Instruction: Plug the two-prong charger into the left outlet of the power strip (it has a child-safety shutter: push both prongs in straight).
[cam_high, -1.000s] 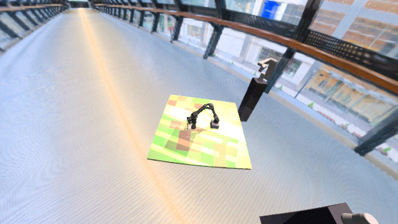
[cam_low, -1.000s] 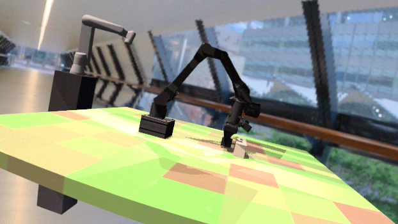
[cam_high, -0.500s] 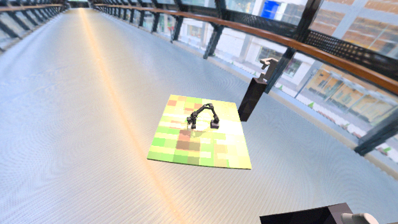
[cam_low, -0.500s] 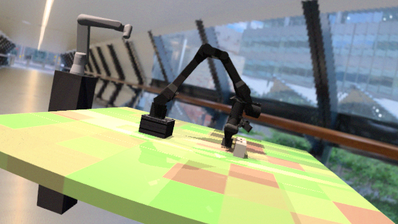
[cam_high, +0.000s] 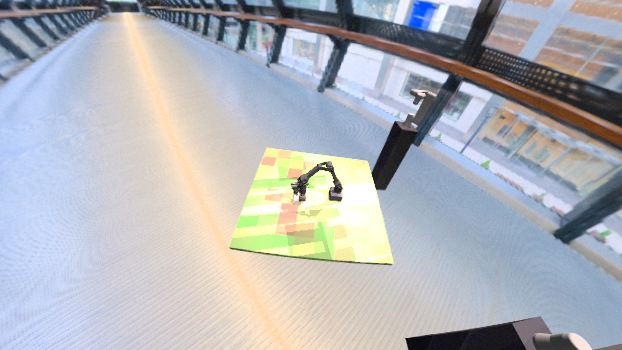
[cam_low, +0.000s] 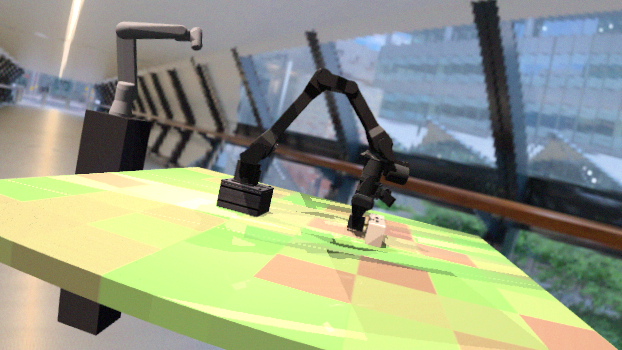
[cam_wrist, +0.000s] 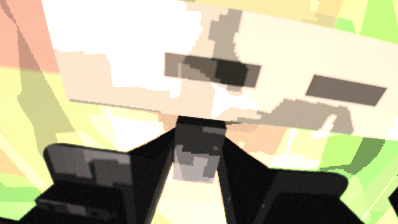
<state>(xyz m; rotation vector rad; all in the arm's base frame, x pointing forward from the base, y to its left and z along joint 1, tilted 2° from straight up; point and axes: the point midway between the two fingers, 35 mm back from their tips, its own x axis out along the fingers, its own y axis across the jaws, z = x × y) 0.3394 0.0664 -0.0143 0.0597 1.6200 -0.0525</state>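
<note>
The grey charger lies 2 cm ahead of my gripper tip and 1 cm above it.
</note>
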